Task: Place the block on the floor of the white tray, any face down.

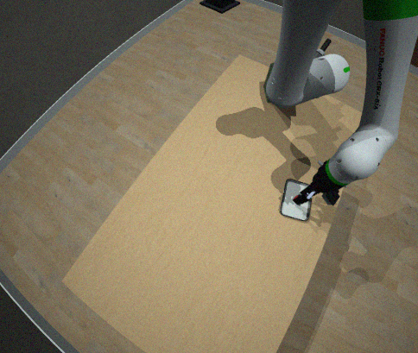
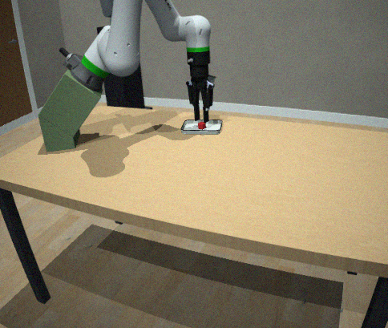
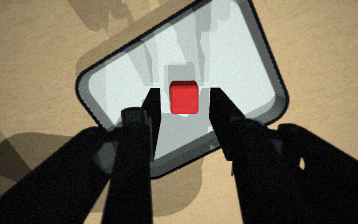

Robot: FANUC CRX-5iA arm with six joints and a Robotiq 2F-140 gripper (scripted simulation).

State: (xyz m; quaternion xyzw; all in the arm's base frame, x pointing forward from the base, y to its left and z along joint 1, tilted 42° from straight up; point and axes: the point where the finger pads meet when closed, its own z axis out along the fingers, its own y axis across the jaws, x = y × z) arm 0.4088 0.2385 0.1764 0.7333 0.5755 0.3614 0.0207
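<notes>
Right now my hand is 50 mm above the red block. Round my hand: white tray (60 mm below).
</notes>
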